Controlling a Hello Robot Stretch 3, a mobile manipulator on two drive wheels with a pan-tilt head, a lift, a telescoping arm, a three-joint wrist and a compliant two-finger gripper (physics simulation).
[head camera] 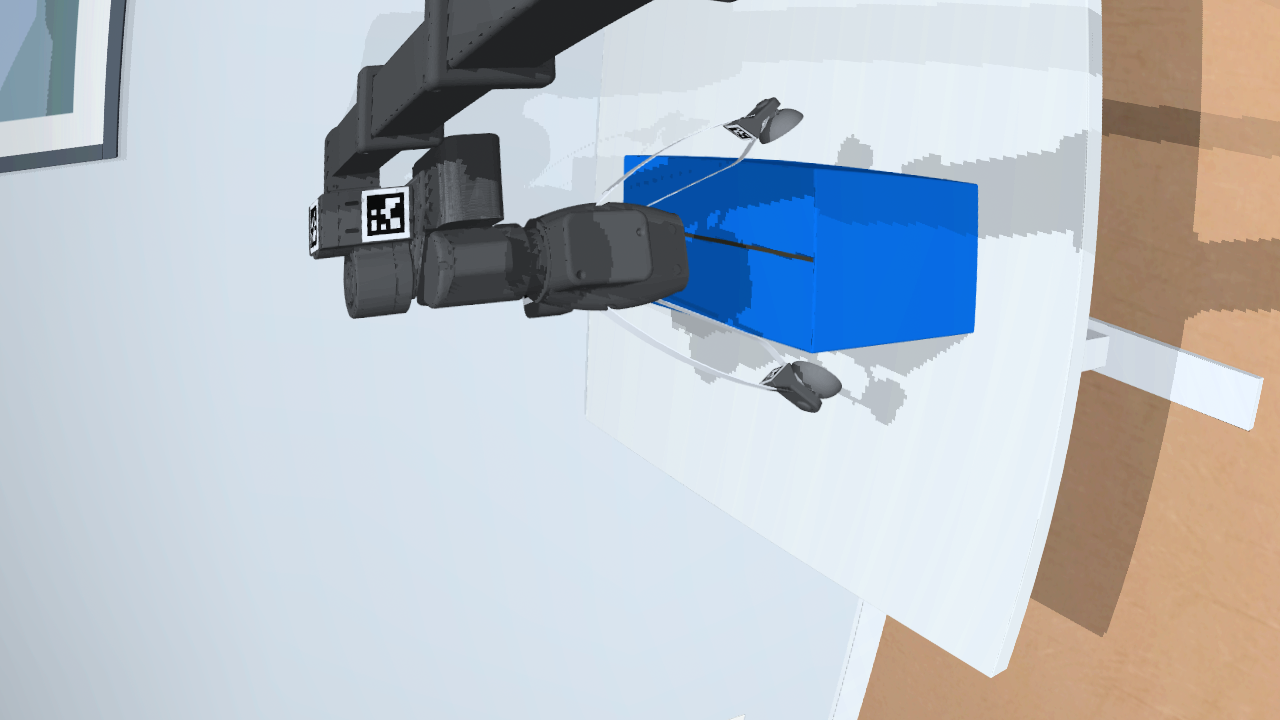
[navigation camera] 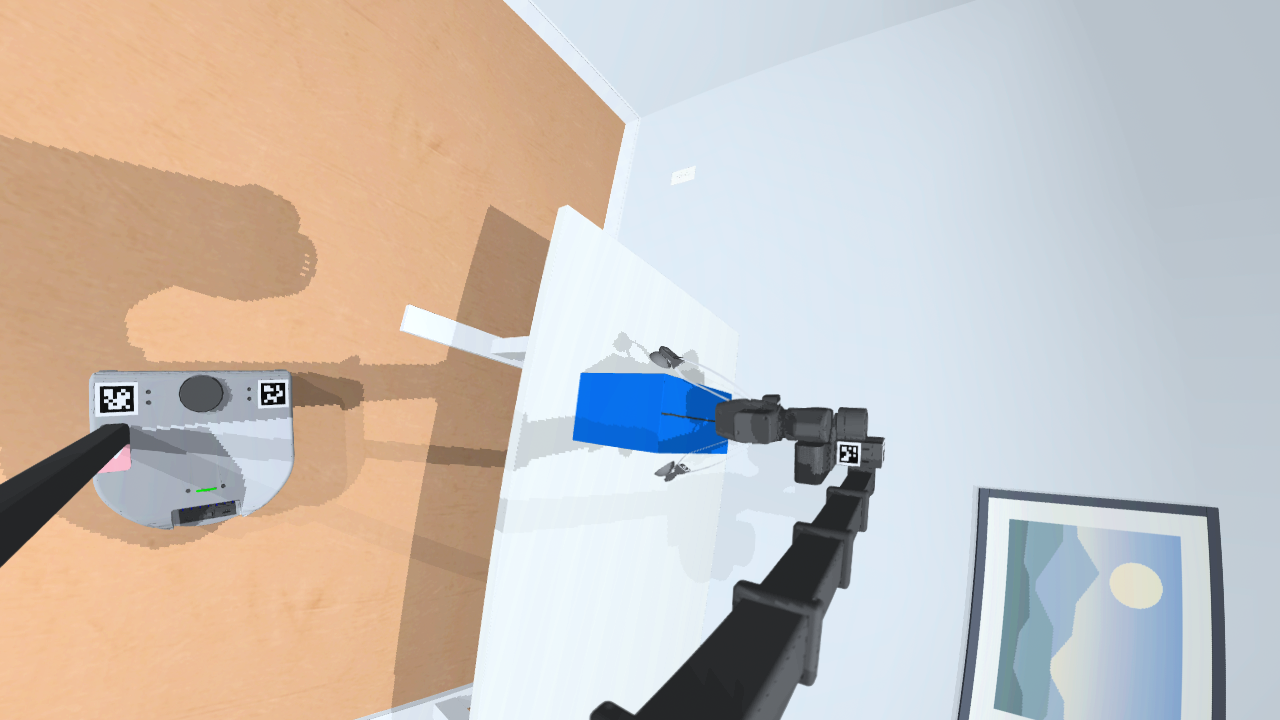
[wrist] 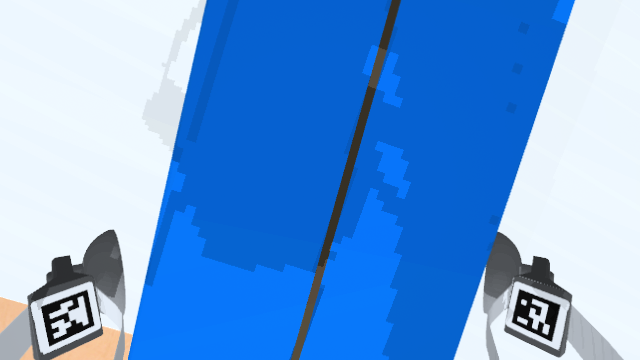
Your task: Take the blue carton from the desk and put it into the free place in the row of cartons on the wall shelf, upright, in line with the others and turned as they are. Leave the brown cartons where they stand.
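Pixels of known places: robot's base, origin of the base link: (navigation camera: 202, 391).
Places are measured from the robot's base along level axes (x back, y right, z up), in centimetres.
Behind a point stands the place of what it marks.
Note:
The blue carton (head camera: 895, 259) {x 1.3, y 51.7, z 82.3 cm} (navigation camera: 617, 411) {x 1.6, y 51.7, z 81.6 cm} (wrist: 280, 125) stands on the white desk (head camera: 805, 501) {x -20.8, y 76.7, z 72.0 cm} (navigation camera: 590, 295) {x -18.7, y 55.4, z 72.0 cm} (wrist: 65, 150), with a dark seam line along its top. My gripper (head camera: 798, 252) {x 2.4, y 57.3, z 84.8 cm} (navigation camera: 665, 413) {x 2.4, y 57.3, z 84.8 cm} (wrist: 308, 260) {x 2.4, y 57.3, z 84.8 cm} is open wide over the carton, one fingertip on either side of it. In the wrist view the left fingertip has a visible gap to the carton. The right fingertip is very close to the carton's edge and partly hidden by it; whether it touches, I cannot tell. The wall shelf and the brown cartons do not show in these views.
My arm (head camera: 483, 35) {x 8.8, y 31.9, z 119.0 cm} (navigation camera: 778, 626) {x 8.5, y 21.6, z 118.0 cm} reaches over the desk beside the wall. A framed picture (head camera: 115, 71) {x 34.1, y 111.0, z 139.5 cm} (navigation camera: 1100, 500) {x 24.0, y 113.6, z 163.1 cm} hangs on that wall. A white desk foot (head camera: 1172, 367) (navigation camera: 447, 331) sticks out over the wooden floor, towards my base (navigation camera: 259, 438) {x 9.6, y 10.1, z 16.0 cm}.

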